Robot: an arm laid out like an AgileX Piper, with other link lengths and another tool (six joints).
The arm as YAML. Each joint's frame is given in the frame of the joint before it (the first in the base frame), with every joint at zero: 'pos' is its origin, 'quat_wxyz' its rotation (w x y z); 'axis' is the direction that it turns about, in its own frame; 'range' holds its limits. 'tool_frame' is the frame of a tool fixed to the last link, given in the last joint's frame.
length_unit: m
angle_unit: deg
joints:
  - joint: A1
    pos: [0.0, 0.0, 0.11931]
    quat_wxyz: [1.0, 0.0, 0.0, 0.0]
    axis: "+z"
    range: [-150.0, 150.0]
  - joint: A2
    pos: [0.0, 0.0, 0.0]
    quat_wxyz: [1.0, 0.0, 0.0, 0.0]
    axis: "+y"
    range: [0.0, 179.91]
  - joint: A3
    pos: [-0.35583, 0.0, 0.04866]
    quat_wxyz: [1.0, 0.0, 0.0, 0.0]
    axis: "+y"
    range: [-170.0, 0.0]
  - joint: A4
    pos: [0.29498, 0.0, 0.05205]
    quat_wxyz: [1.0, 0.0, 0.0, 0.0]
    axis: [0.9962, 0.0, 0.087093]
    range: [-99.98, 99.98]
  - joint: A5
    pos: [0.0, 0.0, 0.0]
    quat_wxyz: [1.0, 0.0, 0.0, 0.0]
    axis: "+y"
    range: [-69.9, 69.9]
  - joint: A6
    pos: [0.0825, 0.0, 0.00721]
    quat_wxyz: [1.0, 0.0, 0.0, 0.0]
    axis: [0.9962, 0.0, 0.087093]
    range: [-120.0, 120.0]
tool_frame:
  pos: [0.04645, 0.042, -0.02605]
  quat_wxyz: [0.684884, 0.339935, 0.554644, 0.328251]
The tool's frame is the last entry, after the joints.
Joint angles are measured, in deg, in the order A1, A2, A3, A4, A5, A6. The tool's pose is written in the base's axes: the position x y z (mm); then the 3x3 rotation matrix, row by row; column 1 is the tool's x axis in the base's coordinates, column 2 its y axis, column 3 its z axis. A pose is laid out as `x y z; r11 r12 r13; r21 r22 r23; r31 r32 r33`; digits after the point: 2 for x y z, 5 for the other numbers.
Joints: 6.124 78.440 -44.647 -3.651 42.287 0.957
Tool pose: 257.37 63.41 225.22; -0.57505 0.71331 0.40063; 0.74655 0.65783 -0.09967; -0.33464 0.24177 -0.91080
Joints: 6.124 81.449 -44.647 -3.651 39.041 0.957
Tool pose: 269.81 65.03 211.86; -0.57610 0.71033 0.40440; 0.74550 0.65950 -0.09638; -0.33516 0.24596 -0.90949
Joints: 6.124 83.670 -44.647 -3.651 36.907 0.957
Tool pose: 277.95 66.10 201.54; -0.57816 0.70944 0.40302; 0.74473 0.66064 -0.09456; -0.33334 0.24547 -0.91029
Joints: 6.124 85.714 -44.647 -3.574 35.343 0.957
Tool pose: 284.20 67.05 191.71; -0.58148 0.71111 0.39523; 0.74475 0.66080 -0.09324; -0.32747 0.24013 -0.91384
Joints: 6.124 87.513 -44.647 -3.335 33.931 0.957
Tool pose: 289.53 68.17 182.95; -0.58283 0.71370 0.38851; 0.74664 0.65903 -0.09057; -0.32068 0.23729 -0.91698
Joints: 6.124 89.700 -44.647 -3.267 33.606 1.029
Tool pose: 292.52 68.67 171.72; -0.59168 0.72212 0.35841; 0.74702 0.65826 -0.09302; -0.30310 0.21270 -0.92892
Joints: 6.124 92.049 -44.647 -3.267 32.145 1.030
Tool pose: 297.69 69.36 159.56; -0.59713 0.72463 0.34402; 0.74617 0.65918 -0.09330; -0.29438 0.20098 -0.93432
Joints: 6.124 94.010 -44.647 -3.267 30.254 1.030
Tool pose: 303.13 70.12 149.26; -0.59857 0.72401 0.34283; 0.74569 0.65994 -0.09176; -0.29268 0.20072 -0.93491
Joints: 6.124 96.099 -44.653 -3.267 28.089 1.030
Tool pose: 308.91 70.95 138.12; -0.59934 0.72277 0.34409; 0.74527 0.66070 -0.08967; -0.29215 0.20269 -0.93465
